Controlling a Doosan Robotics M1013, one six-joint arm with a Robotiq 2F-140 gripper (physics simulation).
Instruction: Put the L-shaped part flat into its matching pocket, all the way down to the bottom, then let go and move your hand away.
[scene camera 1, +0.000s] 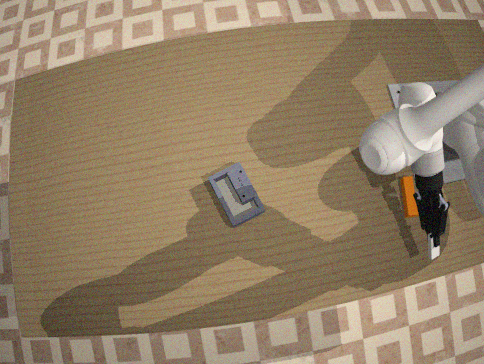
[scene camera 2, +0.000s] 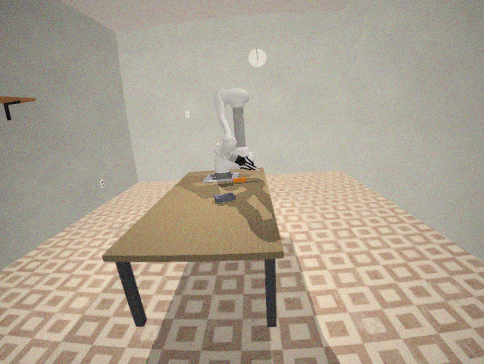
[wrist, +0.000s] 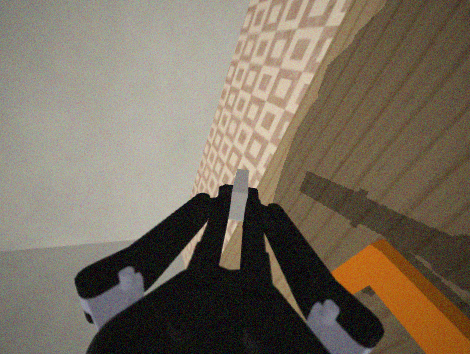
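The orange L-shaped part lies flat on the table beside the robot's base plate. The arm hides some of it in the scene camera 1 view, and one bend shows at the lower right of the wrist view. The blue-grey fixture with the L-shaped pocket sits near the middle of the table; its pocket holds no part and shows a pale floor. My gripper is shut and empty, its fingertips together. It hangs above the table's side edge, apart from the orange part, pointing outward at a tilt.
The wooden table carries the grey base plate of the robot at its far end. The arm's white links hang over that end. The table's long edge passes close to the gripper. A wall shelf is at the far left.
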